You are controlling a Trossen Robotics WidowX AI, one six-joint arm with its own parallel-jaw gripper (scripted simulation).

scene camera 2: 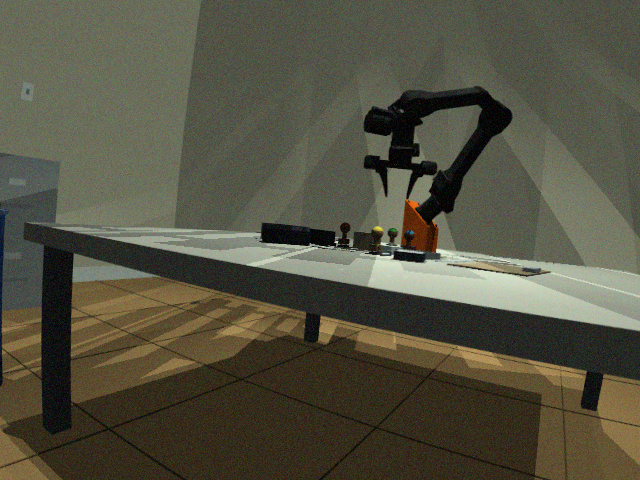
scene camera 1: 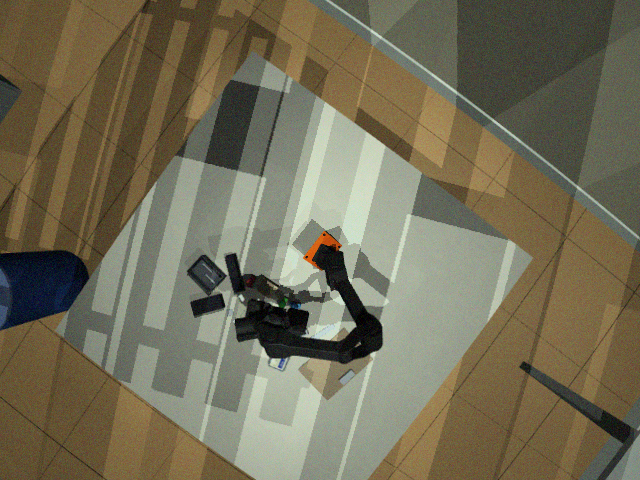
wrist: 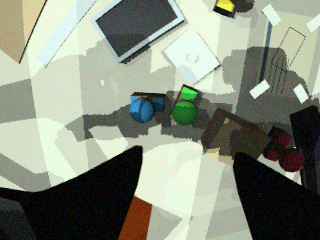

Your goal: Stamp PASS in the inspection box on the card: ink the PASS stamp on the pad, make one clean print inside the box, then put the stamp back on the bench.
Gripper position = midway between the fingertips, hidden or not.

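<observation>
My gripper (scene camera 2: pixel 396 198), (scene camera 1: pixel 279 310), (wrist: pixel 188 156). Green-knobbed stamp (wrist: pixel 184 111). Blue-knobbed stamp (wrist: pixel 143 105). Red-knobbed stamp (wrist: pixel 290 159). Brown board (scene camera 1: pixel 328 377). Grey block (wrist: pixel 190 54). Dark tray (scene camera 1: pixel 204 271); out of frame in the wrist view.
</observation>
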